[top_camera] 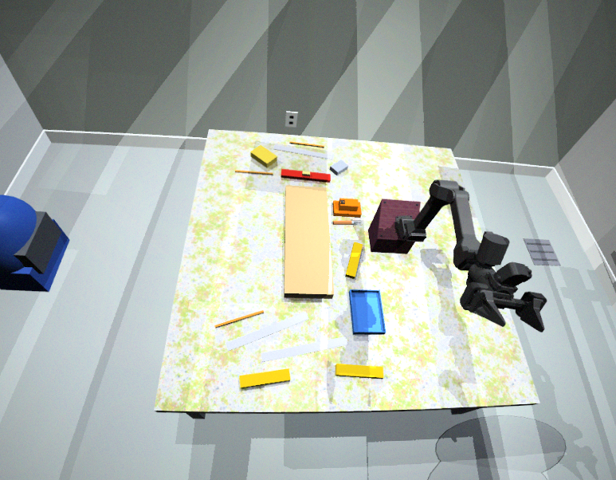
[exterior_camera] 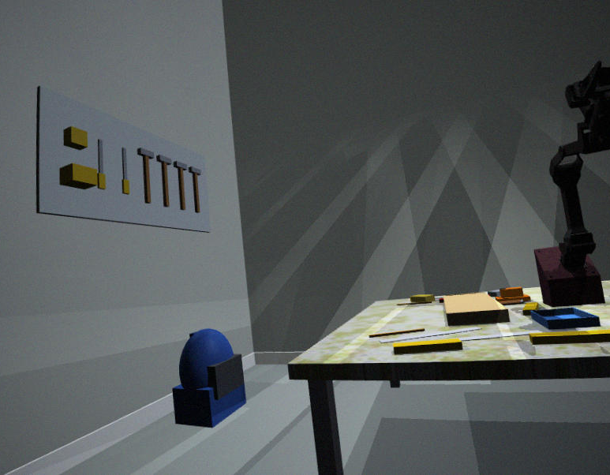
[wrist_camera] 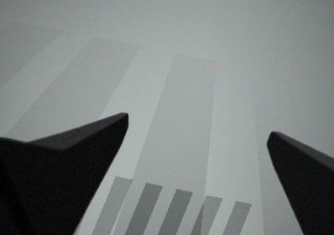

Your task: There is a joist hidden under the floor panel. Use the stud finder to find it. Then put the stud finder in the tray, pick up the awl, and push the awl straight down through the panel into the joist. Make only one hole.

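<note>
My gripper tip is 140 mm short of the orange stud finder, 760 mm to the left of it and 550 mm above it. Also, from my gripper tip: square indicator light: 150 mm ahead, 770 mm to the right, 530 mm below; then awl: 120 mm ahead, 690 mm to the right, 580 mm below; then blue tray: 120 mm ahead, 280 mm to the right, 580 mm below.
</note>
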